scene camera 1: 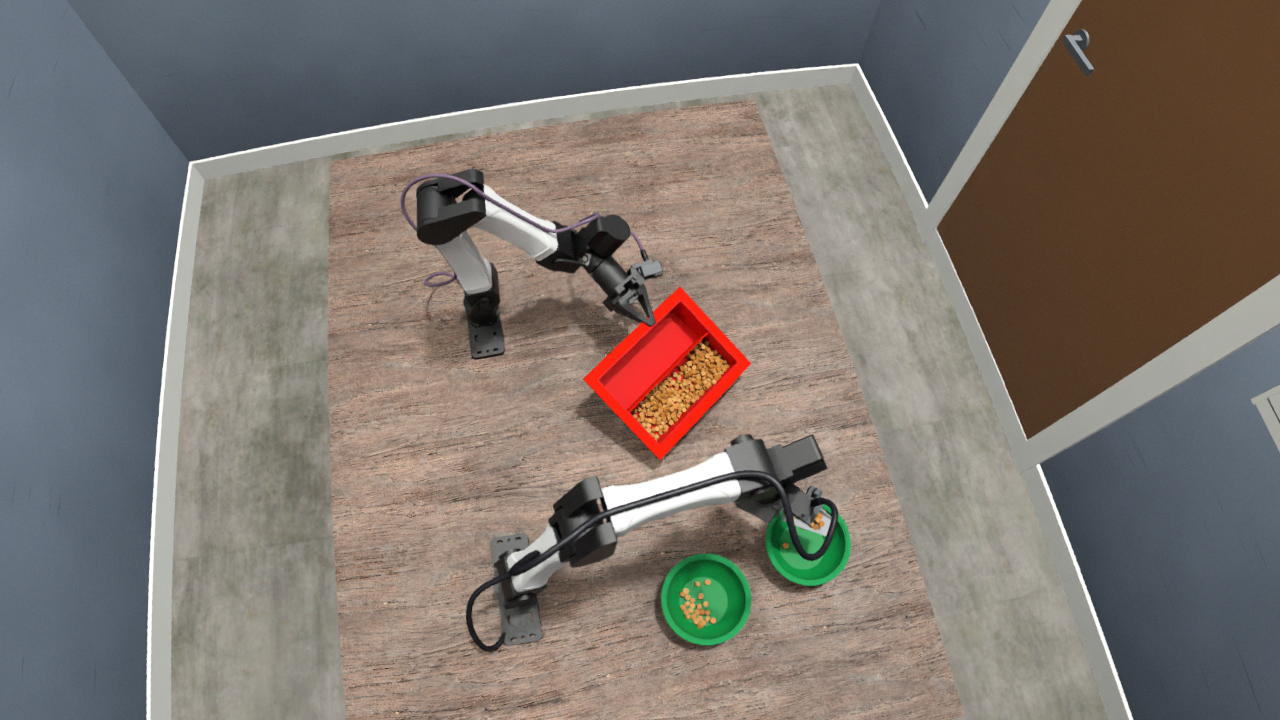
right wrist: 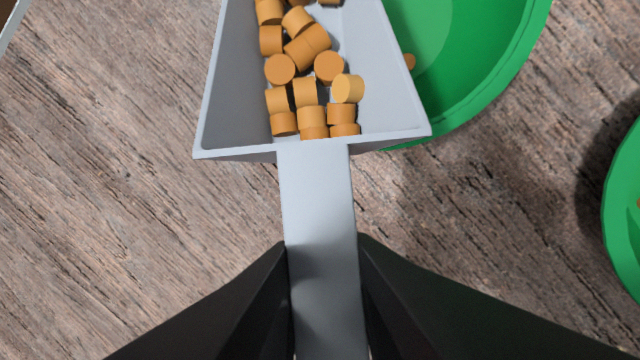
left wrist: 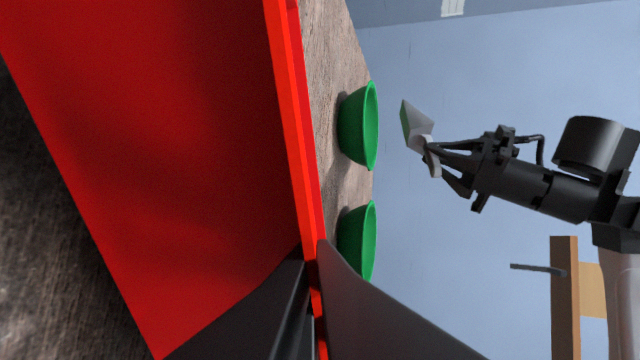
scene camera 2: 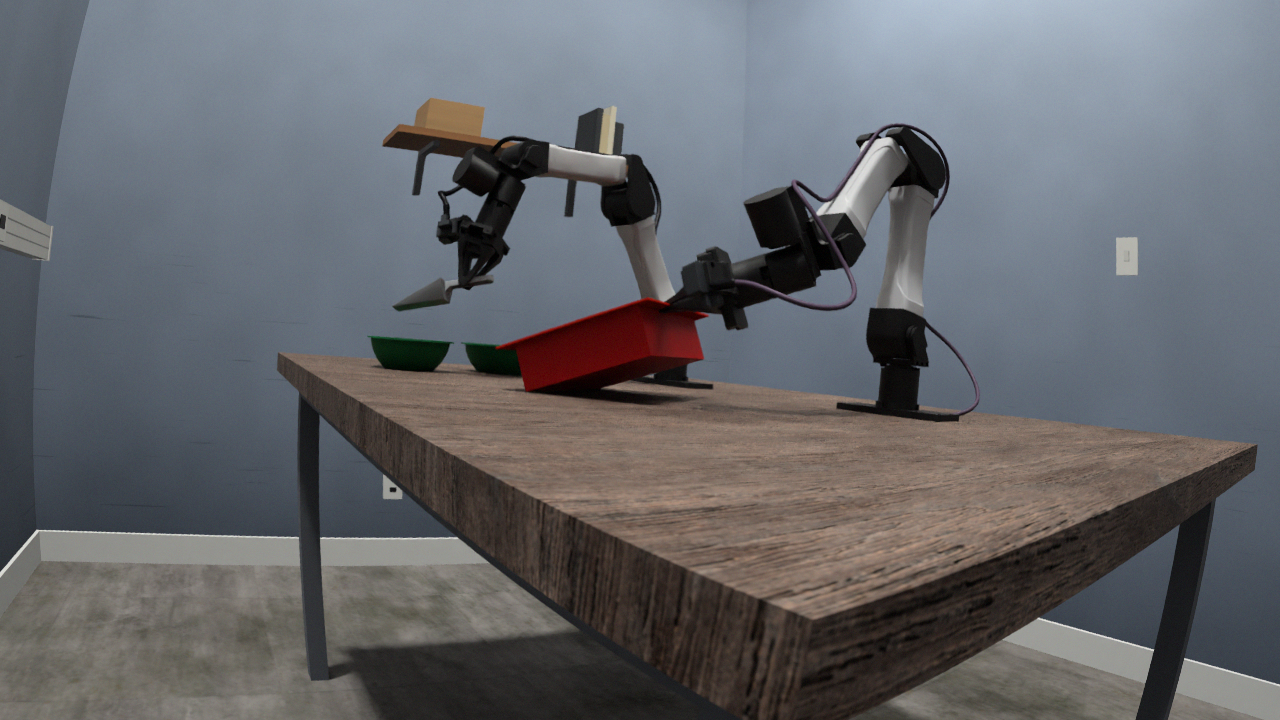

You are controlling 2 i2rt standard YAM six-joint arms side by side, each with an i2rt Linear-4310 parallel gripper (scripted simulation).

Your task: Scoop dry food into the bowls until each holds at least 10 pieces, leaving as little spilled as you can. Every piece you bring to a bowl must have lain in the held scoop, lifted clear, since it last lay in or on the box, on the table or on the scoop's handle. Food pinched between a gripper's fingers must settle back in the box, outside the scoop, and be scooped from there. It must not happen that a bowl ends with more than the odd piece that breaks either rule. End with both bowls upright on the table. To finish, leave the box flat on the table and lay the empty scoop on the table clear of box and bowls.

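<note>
The pictures show the left gripper and the right gripper, together with a red box and a grey scoop. The left wrist view shows the left gripper, and the right gripper is in the left wrist view too. The right wrist view shows the right gripper.
</note>
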